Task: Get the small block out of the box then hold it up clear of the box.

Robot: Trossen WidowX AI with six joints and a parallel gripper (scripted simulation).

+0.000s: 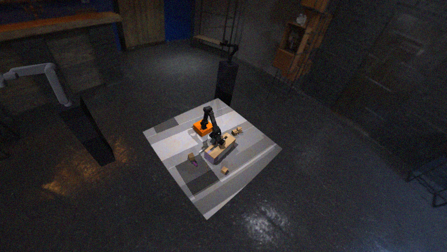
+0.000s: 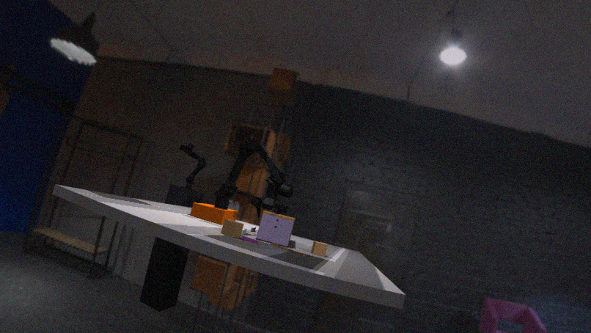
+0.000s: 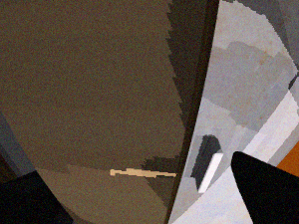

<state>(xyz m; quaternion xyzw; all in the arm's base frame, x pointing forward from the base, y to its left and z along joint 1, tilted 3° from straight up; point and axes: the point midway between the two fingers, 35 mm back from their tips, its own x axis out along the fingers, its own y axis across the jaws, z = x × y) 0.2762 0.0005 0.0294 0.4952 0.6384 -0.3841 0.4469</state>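
My gripper tip is 40 mm short of the tan block and 30 mm to the right of it. The rest, counted from my gripper tip: thin stick: 280 mm to the right, 210 mm ahead, 80 mm below; box: 40 mm ahead, 30 mm to the right, 20 mm below.
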